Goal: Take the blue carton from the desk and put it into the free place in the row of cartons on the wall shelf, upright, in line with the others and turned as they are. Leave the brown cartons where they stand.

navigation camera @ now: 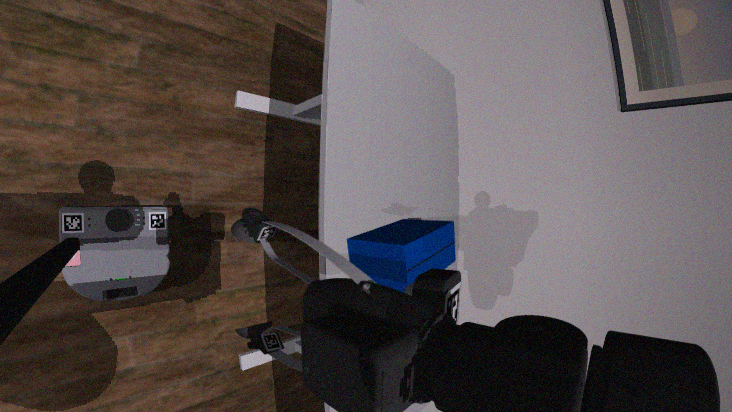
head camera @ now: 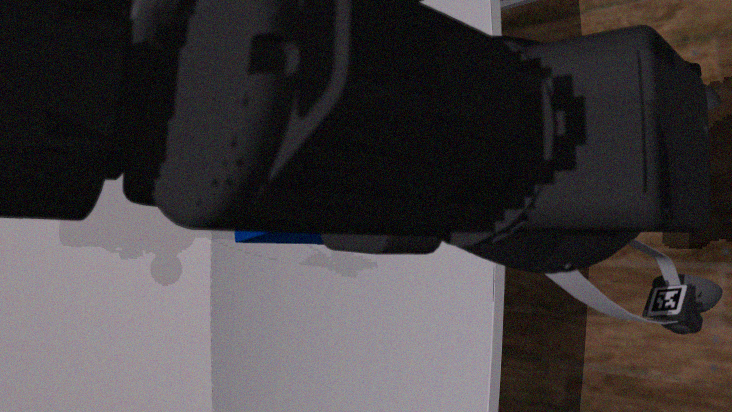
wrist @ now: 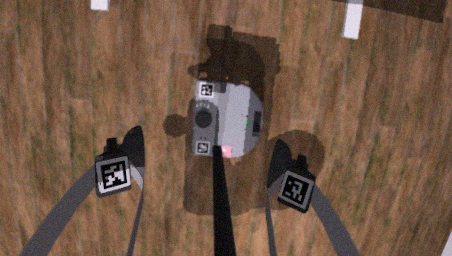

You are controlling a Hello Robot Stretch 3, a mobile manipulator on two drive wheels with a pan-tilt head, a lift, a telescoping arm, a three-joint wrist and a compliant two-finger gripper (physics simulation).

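Pixels of known places: gripper, fingertip midpoint: [navigation camera: 244,277] [wrist: 208,150]; robot's base, origin of the base link: [navigation camera: 117,219] [wrist: 205,114].
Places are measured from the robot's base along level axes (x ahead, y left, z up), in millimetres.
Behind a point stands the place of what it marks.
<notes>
The blue carton [head camera: 279,237] @[x 1, y -694, z 859 mm] [navigation camera: 383,256] @[x -63, y -508, z 838 mm] stands on the white desk [head camera: 358,337] @[x 154, y -683, z 720 mm] [navigation camera: 389,127] @[x 292, y -683, z 720 mm], close to the wall side. In the head view the arm and wrist hide most of it. In the navigation view the wrist body covers its lower end. My gripper [navigation camera: 248,278] @[x -22, y -124, z 956 mm] [wrist: 208,150] @[x -22, y -124, z 956 mm] is open, with nothing between its fingers. Its fingers point away from the carton, out past the desk's front edge and over the floor. In the head view one fingertip shows at the right. The wall shelf and the brown cartons do not show in these views.
The wrist and arm hang over the desk beside the carton. My base [navigation camera: 115,255] @[x -110, y 11, z 160 mm] [wrist: 235,120] @[x -139, y -7, z 160 mm] is on the wooden floor [navigation camera: 179,66] @[x 637, y -196, z 0 mm] [wrist: 65,65] @[x 722, y -196, z 1 mm] in front of the desk. A desk foot [navigation camera: 253,102] reaches out over the floor. A framed picture [navigation camera: 619,87] @[x 487, y -1203, z 1400 mm] hangs on the wall.
</notes>
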